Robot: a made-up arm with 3 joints. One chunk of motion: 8 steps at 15 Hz.
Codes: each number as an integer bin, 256 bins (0 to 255) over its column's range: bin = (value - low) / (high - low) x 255, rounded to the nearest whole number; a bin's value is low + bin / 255 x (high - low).
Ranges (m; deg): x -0.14..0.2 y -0.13..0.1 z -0.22..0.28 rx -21..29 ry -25..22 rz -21..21
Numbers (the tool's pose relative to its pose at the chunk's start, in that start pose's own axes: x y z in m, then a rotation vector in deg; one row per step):
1: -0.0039 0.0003 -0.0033 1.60 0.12 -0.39
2: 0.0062 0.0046 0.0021 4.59 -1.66 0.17
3: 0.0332 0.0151 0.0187 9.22 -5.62 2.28
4: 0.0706 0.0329 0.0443 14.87 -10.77 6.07
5: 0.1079 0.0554 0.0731 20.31 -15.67 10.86
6: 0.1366 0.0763 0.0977 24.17 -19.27 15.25
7: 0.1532 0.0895 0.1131 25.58 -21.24 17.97
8: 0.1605 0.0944 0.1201 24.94 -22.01 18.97
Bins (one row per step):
1: 102 144 111 115 136 125
2: 110 149 113 131 127 129
3: 130 161 122 154 105 141
4: 158 181 135 183 77 164
5: 186 206 149 211 51 193
6: 207 229 162 230 31 220
7: 220 243 170 238 20 237
8: 225 249 173 234 16 243

